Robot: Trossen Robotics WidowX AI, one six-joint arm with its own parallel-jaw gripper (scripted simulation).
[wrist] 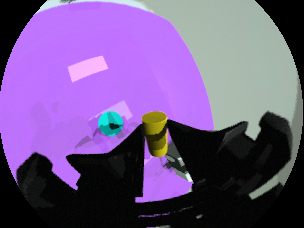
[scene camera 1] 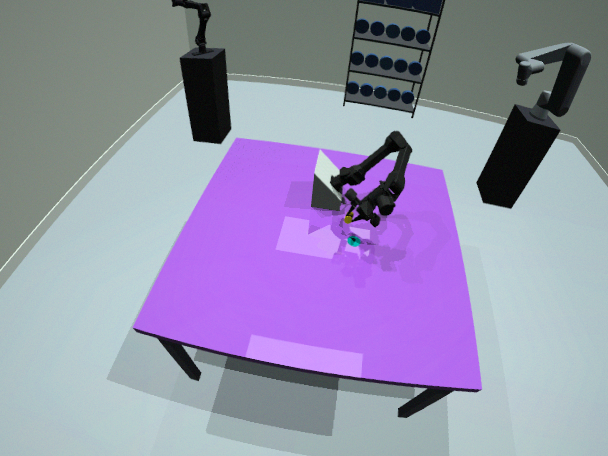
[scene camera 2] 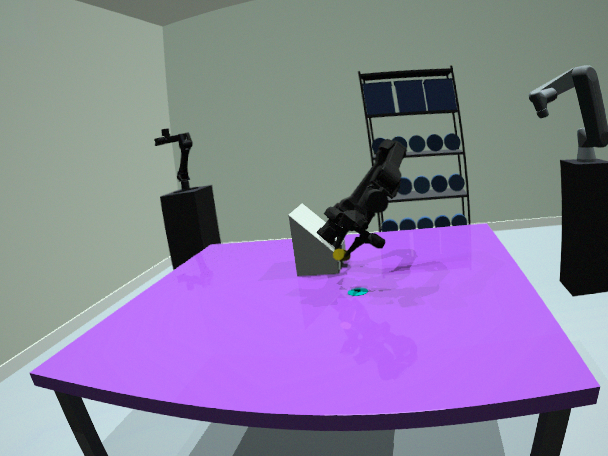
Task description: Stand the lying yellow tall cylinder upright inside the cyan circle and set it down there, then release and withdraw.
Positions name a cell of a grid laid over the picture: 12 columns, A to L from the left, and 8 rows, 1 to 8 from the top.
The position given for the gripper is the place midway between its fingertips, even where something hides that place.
gripper: wrist G5; scene camera 1 G4; scene camera 2 G5
